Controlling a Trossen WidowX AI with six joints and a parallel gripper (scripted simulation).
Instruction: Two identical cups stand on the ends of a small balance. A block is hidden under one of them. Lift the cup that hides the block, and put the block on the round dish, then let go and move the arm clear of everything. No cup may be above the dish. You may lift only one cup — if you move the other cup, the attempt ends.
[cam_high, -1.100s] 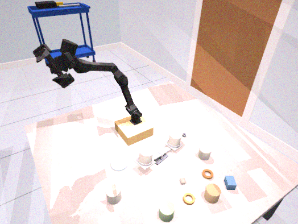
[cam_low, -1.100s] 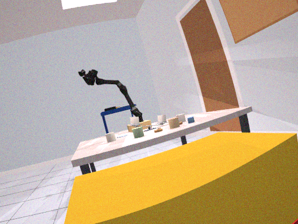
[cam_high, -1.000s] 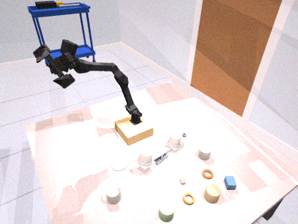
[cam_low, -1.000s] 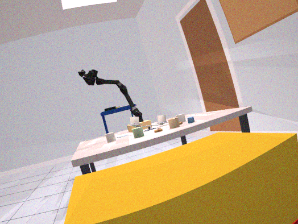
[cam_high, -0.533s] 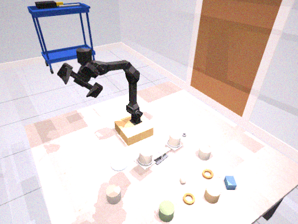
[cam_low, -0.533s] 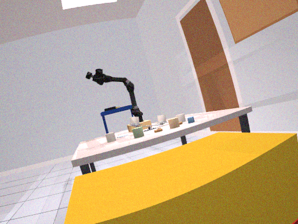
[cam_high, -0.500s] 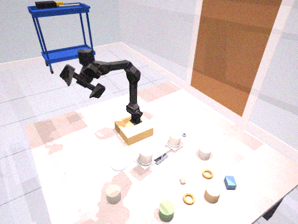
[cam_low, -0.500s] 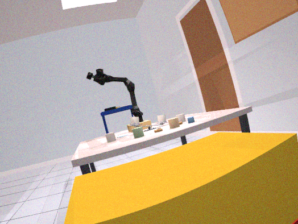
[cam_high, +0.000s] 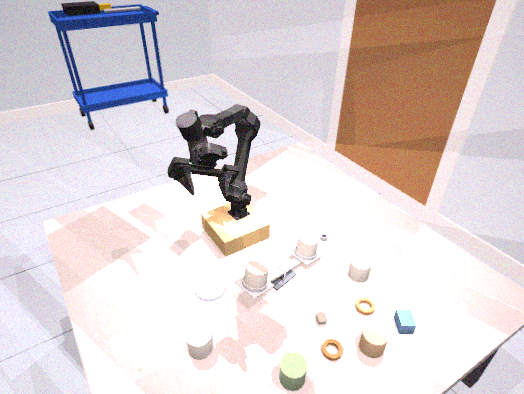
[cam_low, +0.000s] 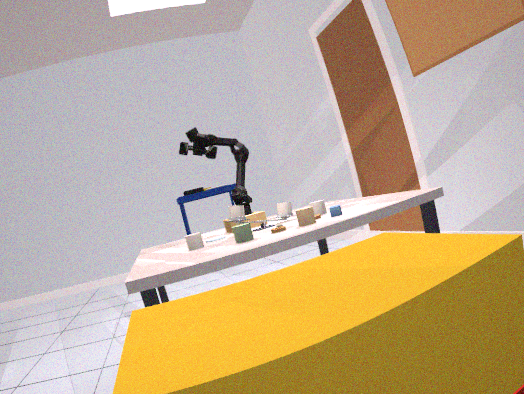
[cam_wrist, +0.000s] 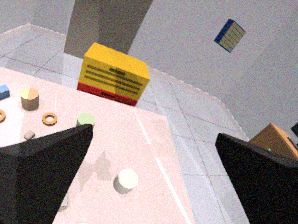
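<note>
Right now my gripper tip is 38 cm above the grey block, 36 cm to the right of it and 2 cm short of it. The rest, counted from my gripper tip: dark object: 48 cm to the left, 41 cm below, 1 cm behind; then blue block: 41 cm ahead, 40 cm to the left, 40 cm below; then round white dish: 42 cm below, 6 cm behind.
</note>
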